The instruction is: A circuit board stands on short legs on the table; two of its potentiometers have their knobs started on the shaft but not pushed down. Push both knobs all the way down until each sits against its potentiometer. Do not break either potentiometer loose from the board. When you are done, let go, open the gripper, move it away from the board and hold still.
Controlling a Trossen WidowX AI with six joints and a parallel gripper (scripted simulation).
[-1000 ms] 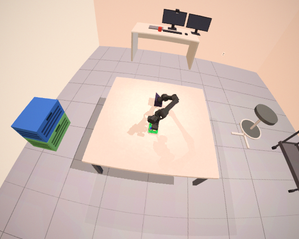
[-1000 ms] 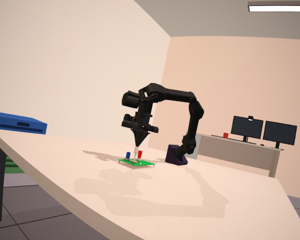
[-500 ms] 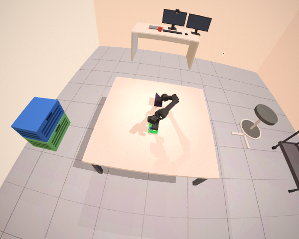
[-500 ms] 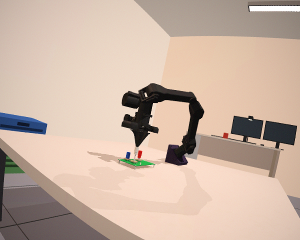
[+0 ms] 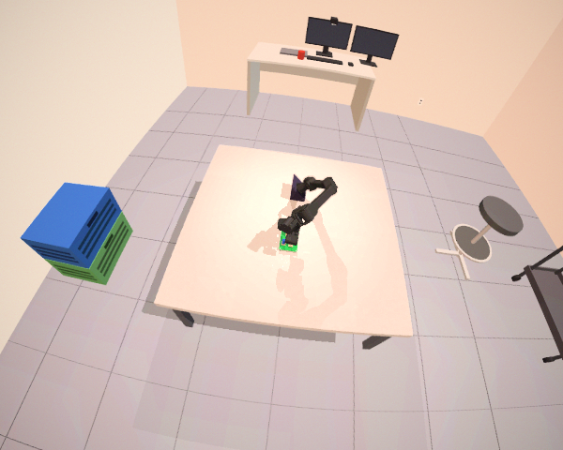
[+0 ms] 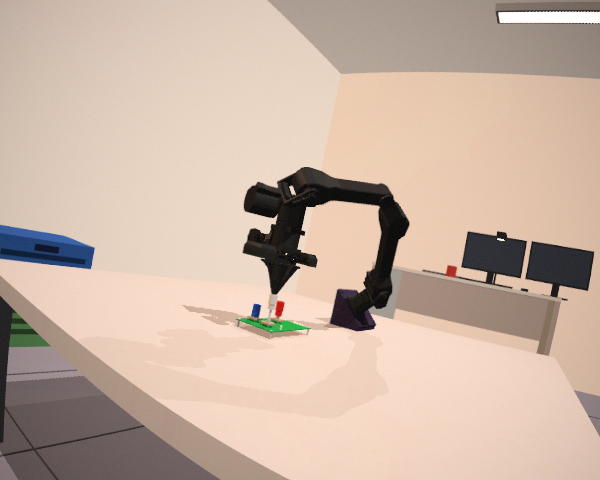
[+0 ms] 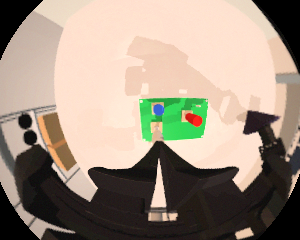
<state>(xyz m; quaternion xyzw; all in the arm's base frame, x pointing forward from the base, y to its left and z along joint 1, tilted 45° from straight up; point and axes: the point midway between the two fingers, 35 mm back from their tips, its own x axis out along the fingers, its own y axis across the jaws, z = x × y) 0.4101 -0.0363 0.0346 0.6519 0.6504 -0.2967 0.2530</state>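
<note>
Now: the white knob 10 mm below my gripper tip. Also, from my gripper tip: red knob (60 mm behind, 40 mm below, 20 mm to the right).
</note>
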